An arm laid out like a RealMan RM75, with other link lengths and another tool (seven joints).
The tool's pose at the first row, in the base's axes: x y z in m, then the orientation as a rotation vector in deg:
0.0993, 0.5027, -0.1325, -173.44, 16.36, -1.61
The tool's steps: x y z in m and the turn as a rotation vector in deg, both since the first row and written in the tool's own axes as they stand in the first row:
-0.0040, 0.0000, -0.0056, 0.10, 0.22, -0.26
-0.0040, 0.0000, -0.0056, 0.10, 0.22, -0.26
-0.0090, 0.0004, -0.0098, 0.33, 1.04, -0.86
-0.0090, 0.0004, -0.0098, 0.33, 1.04, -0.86
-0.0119, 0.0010, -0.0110, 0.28, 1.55, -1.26
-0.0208, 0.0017, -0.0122, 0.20, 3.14, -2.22
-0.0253, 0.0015, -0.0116, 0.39, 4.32, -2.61
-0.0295, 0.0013, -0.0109, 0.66, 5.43, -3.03
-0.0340, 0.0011, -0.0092, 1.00, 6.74, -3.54
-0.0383, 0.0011, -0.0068, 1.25, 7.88, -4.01
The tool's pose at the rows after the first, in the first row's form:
0.0952, 0.5029, -0.1270, -173.40, 15.98, -1.98
0.0952, 0.5029, -0.1270, -173.40, 15.98, -1.98
0.0901, 0.5030, -0.1229, -173.31, 15.11, -3.29
0.0901, 0.5030, -0.1229, -173.31, 15.11, -3.29
0.0871, 0.5029, -0.1218, -173.44, 14.56, -4.09
0.0782, 0.5037, -0.1207, -173.71, 13.24, -6.56
0.0738, 0.5048, -0.1213, -173.60, 12.72, -8.40
0.0698, 0.5059, -0.1221, -173.39, 12.15, -10.14
0.0654, 0.5071, -0.1238, -173.09, 11.45, -12.19
0.0613, 0.5081, -0.1262, -172.87, 10.81, -13.97

